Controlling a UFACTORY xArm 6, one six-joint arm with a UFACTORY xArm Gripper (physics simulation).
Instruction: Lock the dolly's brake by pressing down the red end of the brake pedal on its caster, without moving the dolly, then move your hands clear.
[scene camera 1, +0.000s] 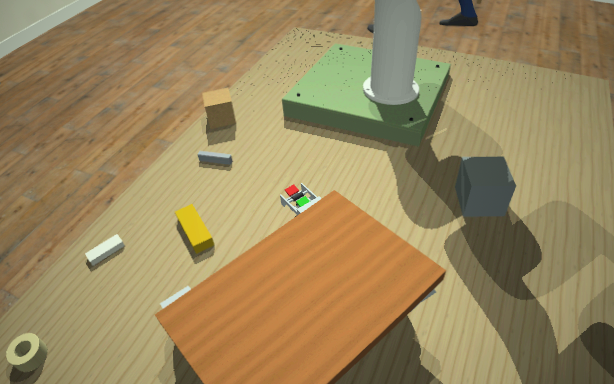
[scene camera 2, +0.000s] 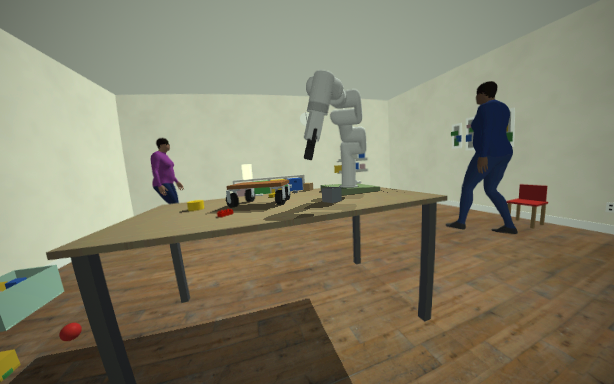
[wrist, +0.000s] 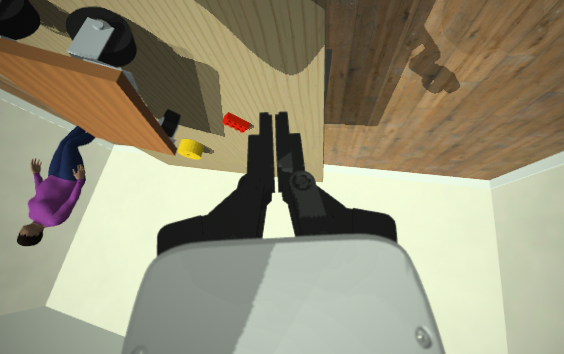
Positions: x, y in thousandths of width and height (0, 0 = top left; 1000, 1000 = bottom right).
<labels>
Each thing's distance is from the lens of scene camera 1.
dolly (scene camera 1: 522, 762): 0.53 m
grey block (scene camera 1: 789, 486): 0.75 m
wooden block (scene camera 1: 356, 275): 0.98 m
The marked spots on the dolly and the wooden block are 0.57 m apart.
</labels>
